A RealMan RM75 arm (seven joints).
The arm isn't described. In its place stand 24 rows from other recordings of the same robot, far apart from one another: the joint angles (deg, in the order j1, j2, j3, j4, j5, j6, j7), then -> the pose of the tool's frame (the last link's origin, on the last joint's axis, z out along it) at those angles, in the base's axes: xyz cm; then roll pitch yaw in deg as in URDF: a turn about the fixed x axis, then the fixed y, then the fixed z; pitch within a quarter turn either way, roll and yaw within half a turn.
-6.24, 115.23, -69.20, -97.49, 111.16, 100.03, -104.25 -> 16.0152, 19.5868, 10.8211, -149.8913, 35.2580, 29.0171
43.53, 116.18, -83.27, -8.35, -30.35, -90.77, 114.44 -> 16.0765, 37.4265, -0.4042, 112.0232, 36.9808, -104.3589
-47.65, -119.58, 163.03, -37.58, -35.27, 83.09, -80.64 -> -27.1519, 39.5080, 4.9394, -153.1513, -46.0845, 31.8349
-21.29, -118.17, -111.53, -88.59, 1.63, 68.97, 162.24 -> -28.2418, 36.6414, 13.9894, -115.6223, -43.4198, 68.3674
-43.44, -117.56, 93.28, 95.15, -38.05, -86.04, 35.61 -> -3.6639, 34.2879, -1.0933, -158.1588, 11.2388, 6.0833
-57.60, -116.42, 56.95, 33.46, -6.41, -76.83, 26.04 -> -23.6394, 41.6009, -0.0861, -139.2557, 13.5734, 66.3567
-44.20, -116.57, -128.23, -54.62, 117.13, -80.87, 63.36 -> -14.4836, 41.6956, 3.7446, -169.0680, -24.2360, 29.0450
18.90, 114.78, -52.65, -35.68, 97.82, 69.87, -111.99 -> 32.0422, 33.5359, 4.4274, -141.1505, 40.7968, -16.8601
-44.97, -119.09, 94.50, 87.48, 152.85, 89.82, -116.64 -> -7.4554, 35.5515, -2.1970, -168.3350, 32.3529, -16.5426
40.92, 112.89, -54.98, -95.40, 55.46, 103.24, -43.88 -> 8.2935, 35.8691, 12.6640, -158.7005, 9.0314, -17.2220
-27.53, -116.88, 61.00, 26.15, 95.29, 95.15, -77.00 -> -24.9200, 28.1925, -3.6842, 168.3822, -34.3926, 31.9176
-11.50, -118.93, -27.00, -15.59, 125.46, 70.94, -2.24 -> -34.3412, 23.7907, -6.1957, -109.7407, -40.9052, 4.6830
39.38, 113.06, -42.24, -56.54, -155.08, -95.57, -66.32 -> 27.6801, 36.4947, 8.0649, 159.4463, 7.8651, 137.3031
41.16, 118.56, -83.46, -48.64, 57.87, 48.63, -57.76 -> 17.4463, 41.8504, -5.9660, -153.4086, 8.9545, -25.8110
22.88, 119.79, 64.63, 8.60, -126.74, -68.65, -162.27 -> 36.4206, 31.9960, 3.0551, 64.4248, -58.9386, -162.0731
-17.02, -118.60, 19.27, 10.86, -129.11, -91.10, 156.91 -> -36.6698, 26.6796, 10.2635, -63.1062, -39.0114, -32.5953
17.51, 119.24, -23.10, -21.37, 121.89, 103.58, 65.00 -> 31.3839, 26.8385, 11.4581, 53.1163, -67.3829, -107.5903
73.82, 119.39, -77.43, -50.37, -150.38, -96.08, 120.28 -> 2.7279, 39.6561, -3.9938, -178.1447, -33.6976, 3.6107
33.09, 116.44, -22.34, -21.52, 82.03, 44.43, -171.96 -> 36.3637, 39.3339, 4.4943, -114.1384, -7.5042, -2.9492
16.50, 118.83, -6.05, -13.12, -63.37, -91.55, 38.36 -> 37.5844, 25.6836, 11.0942, -56.8003, 49.7155, 40.0420
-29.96, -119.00, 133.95, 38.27, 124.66, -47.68, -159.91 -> -18.9577, 37.6921, -7.1375, -104.7597, -38.0731, -9.2264
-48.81, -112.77, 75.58, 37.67, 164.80, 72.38, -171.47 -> -27.7503, 40.4441, 1.1784, -131.3063, 4.4234, 75.3278
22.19, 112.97, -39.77, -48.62, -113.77, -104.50, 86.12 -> 28.9062, 28.8324, 7.0199, -174.6209, 27.0067, -25.1065
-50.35, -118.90, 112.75, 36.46, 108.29, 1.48, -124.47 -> -12.8813, 45.5927, -9.4877, -128.7905, -13.3279, 7.9593
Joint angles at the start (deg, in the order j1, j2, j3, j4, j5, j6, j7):
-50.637, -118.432, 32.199, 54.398, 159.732, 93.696, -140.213
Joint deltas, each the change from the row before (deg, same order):
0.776, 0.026, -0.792, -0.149, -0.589, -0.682, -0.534
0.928, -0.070, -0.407, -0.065, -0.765, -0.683, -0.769
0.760, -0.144, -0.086, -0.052, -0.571, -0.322, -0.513
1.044, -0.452, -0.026, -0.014, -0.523, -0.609, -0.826
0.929, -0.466, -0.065, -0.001, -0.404, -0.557, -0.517
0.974, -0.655, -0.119, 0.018, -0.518, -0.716, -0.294
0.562, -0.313, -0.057, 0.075, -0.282, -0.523, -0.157
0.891, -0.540, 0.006, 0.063, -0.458, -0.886, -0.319
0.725, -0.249, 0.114, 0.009, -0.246, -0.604, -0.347
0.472, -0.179, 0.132, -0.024, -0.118, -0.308, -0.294
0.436, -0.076, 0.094, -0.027, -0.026, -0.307, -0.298
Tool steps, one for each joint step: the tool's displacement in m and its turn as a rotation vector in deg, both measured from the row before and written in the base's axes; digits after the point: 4 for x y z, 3 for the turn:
-0.0055, -0.0011, 0.0010, 1.229, -1.053, 1.436
-0.0054, -0.0017, 0.0000, 1.105, -1.034, 1.542
-0.0040, -0.0023, -0.0011, 0.444, -0.725, 1.087
-0.0054, -0.0036, -0.0032, 0.535, -0.823, 1.617
-0.0048, -0.0034, -0.0032, 0.429, -0.680, 1.275
-0.0044, -0.0037, -0.0044, 0.495, -0.826, 1.090
-0.0027, -0.0016, -0.0017, 0.476, -0.337, 0.588
-0.0041, -0.0027, -0.0033, 0.696, -0.537, 0.978
-0.0039, -0.0022, -0.0016, 0.465, -0.205, 0.890
-0.0025, -0.0018, -0.0014, 0.150, -0.139, 0.644
-0.0028, -0.0015, -0.0006, 0.209, -0.006, 0.660

